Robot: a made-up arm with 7 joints.
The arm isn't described. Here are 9 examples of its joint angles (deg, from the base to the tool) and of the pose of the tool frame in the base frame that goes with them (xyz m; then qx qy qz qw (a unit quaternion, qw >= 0)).
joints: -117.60 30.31 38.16 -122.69 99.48 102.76 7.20
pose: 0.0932 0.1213 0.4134 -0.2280 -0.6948 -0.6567 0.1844
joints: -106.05 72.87 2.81 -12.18 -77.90 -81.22 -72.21
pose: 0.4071 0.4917 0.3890 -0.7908 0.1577 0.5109 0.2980
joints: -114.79 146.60 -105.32 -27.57 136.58 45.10 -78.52
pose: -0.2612 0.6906 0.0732 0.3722 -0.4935 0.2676 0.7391
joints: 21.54 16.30 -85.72 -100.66 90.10 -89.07 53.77
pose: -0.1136 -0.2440 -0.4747 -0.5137 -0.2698 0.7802 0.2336
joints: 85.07 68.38 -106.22 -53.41 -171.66 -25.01 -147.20
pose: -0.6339 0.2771 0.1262 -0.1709 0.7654 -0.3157 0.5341
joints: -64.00 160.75 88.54 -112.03 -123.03 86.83 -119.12
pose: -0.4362 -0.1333 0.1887 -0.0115 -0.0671 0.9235 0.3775
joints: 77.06 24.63 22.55 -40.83 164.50 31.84 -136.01
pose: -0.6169 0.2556 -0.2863 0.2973 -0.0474 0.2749 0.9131
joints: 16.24 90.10 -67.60 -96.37 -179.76 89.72 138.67
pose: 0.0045 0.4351 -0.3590 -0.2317 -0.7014 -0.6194 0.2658
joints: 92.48 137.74 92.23 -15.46 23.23 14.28 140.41
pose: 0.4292 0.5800 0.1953 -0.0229 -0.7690 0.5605 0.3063
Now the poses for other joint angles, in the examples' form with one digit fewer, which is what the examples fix.
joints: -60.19 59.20 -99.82 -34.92 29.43 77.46 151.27
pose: 0.566 0.402 -0.240 0.374 -0.583 0.641 0.331
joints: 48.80 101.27 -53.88 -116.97 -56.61 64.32 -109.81
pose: -0.110 0.378 -0.255 -0.127 -0.394 0.776 0.477
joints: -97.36 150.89 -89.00 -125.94 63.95 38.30 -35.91
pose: 0.070 0.388 0.157 0.497 -0.324 -0.367 0.716
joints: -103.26 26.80 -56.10 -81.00 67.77 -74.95 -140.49
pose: 0.484 -0.327 0.219 -0.532 0.796 -0.119 0.264
